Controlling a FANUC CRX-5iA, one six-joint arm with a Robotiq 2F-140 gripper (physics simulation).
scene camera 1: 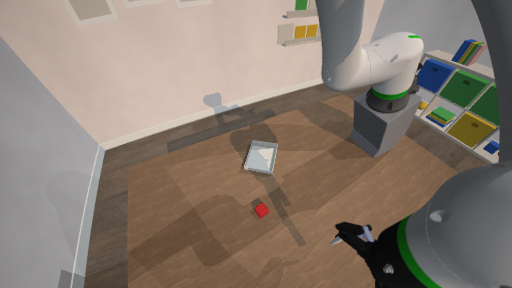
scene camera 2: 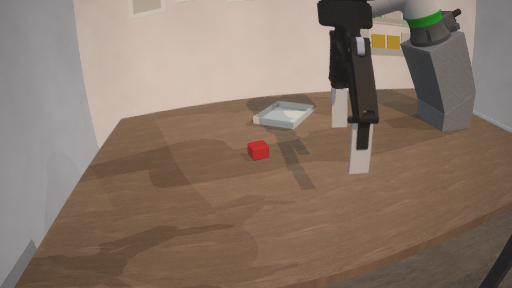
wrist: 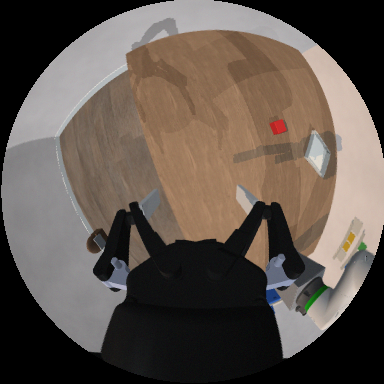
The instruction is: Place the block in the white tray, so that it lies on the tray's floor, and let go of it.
Labels:
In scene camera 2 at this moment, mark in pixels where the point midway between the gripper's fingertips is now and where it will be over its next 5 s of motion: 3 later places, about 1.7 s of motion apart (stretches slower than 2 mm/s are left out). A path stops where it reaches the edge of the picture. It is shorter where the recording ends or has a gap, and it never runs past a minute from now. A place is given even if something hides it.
The gripper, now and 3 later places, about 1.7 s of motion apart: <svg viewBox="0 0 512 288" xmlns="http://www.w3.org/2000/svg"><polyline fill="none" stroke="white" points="347,145 266,100 253,129 260,132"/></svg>

